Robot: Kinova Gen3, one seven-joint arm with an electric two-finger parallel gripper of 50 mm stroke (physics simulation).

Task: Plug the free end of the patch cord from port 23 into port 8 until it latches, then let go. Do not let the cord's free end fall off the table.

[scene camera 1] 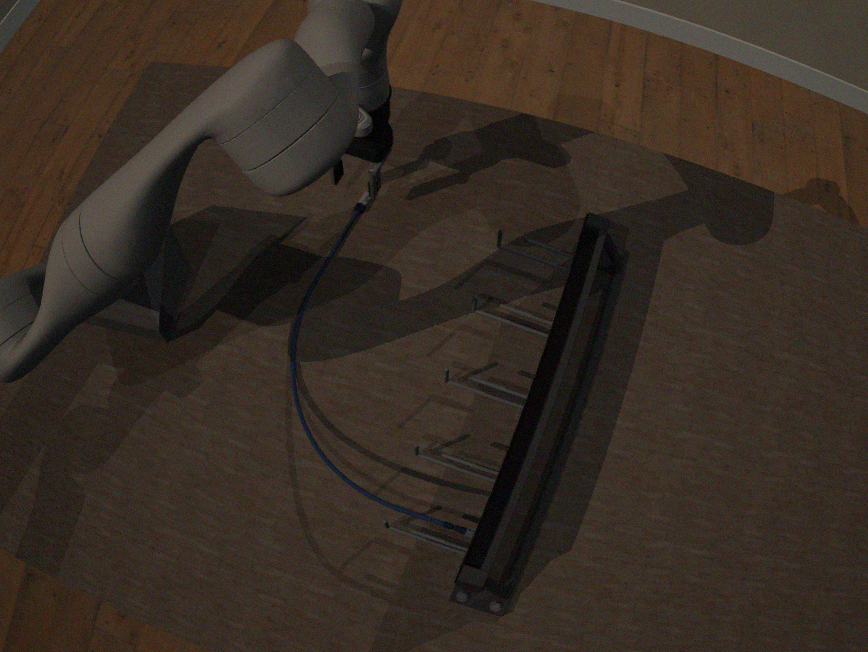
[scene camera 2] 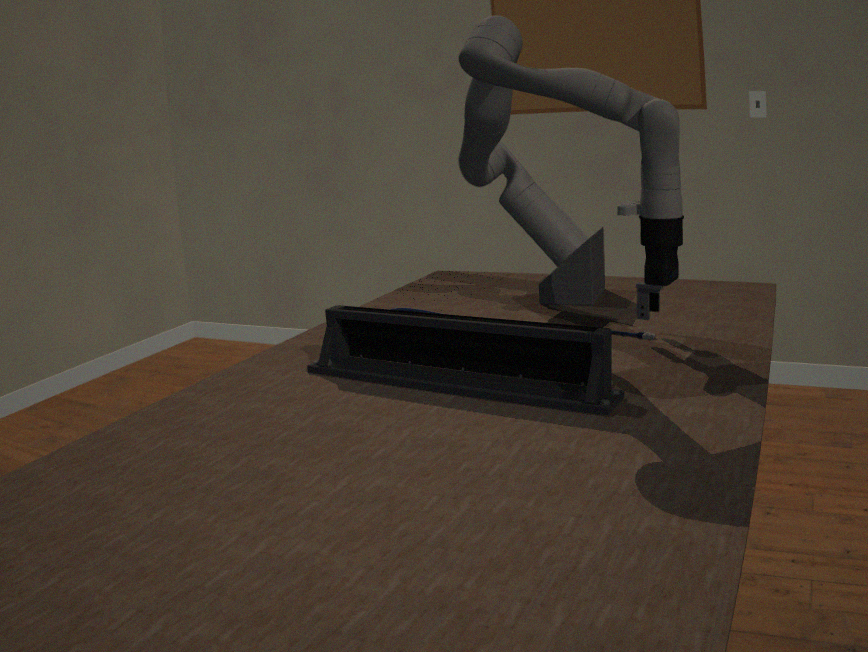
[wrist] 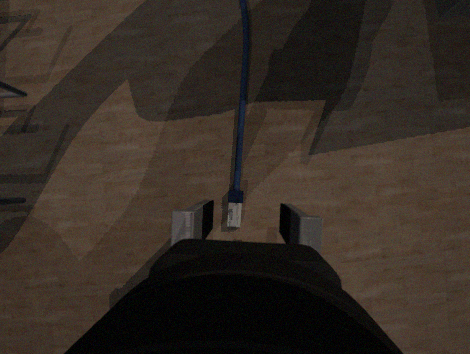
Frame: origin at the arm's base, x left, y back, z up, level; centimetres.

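Seen in the pictures: gripper, between the fingertips: [scene camera 1: 356, 185] [scene camera 2: 648, 315] [wrist: 246, 216]; arm's base, origin of its link: [scene camera 2: 573, 253].
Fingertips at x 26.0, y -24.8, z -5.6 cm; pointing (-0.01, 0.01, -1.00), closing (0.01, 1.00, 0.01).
Offsets run from my fingertips to a thing's top centre. "pt": to the spot under its first point.
My gripper [scene camera 1: 355, 177] [scene camera 2: 648, 304] [wrist: 246, 216] is open and empty, pointing down a little above the cord's free end. The free plug @[dx -0.1, dy -1.0, dz -2.8 cm] [scene camera 1: 364, 200] [scene camera 2: 649, 336] [wrist: 234, 215], pale with a dark blue boot, lies low at the table. In the wrist view it shows between the two fingers, nearer the left one. The blue cord [scene camera 1: 293, 350] [wrist: 245, 75] curves to the near end of the black patch panel @[dx -19.8, dy -30.1, dz +6.1 cm] [scene camera 1: 536, 394] [scene camera 2: 463, 320], where its other plug @[pt dx -38.3, dy -30.9, dz +4.3 cm] [scene camera 1: 461, 530] meets the panel's front. Ports 8 and 23 cannot be made out.
Several thin cable-guide bars @[pt dx -9.9, dy -24.6, dz -2.2 cm] [scene camera 1: 501, 313] stick out from the panel's front, on the cord's side. The arm's wedge-shaped base [scene camera 1: 165, 287] [scene camera 2: 578, 273] stands behind the cord. The table's right edge [scene camera 2: 761, 449] runs beside the plug's side of the scene.
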